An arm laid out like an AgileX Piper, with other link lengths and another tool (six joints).
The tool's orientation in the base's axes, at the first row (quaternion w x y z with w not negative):
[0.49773, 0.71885, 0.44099, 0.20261]
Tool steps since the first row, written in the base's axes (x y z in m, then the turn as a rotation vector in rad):
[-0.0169, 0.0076, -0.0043, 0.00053, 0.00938, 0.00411]
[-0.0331, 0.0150, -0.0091, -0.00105, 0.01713, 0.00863]
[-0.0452, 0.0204, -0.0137, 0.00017, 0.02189, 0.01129]
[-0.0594, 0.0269, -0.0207, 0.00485, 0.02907, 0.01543]
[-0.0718, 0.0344, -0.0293, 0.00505, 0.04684, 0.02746]
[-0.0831, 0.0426, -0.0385, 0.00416, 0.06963, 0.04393]
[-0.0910, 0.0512, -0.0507, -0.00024, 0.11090, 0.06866]
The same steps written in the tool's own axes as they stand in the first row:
[-0.0020, -0.0120, -0.0146, 0.00751, 0.00282, -0.00639]
[-0.0036, -0.0242, -0.0284, 0.01249, 0.00528, -0.01361]
[-0.0048, -0.0342, -0.0382, 0.01672, 0.00764, -0.01640]
[-0.0059, -0.0473, -0.0491, 0.02458, 0.01254, -0.01858]
[-0.0049, -0.0612, -0.0585, 0.03776, 0.02133, -0.03306]
[-0.0027, -0.0753, -0.0673, 0.05390, 0.03304, -0.05290]
[0.0021, -0.0906, -0.0725, 0.08241, 0.04848, -0.08872]

